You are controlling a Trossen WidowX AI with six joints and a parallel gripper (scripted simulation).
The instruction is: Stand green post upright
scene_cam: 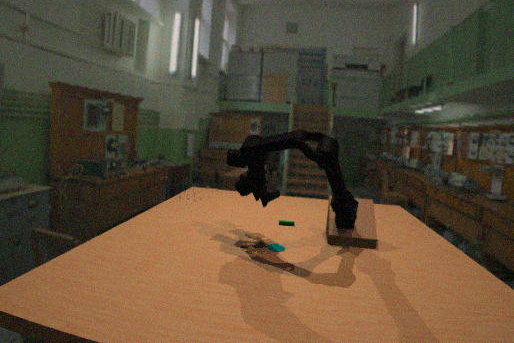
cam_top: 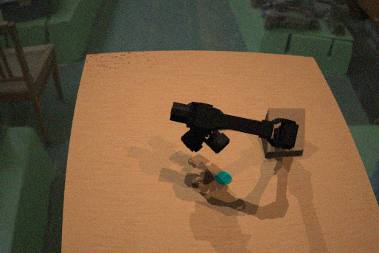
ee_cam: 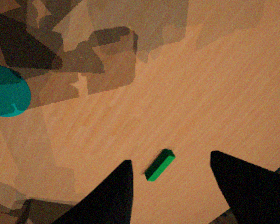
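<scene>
The green post is 130 mm to the right of my gripper tip, 110 mm below it and 100 mm behind it. The rest, counted from my gripper tip: cyan circle: 120 mm below, 110 mm to the left, 70 mm behind.
</scene>
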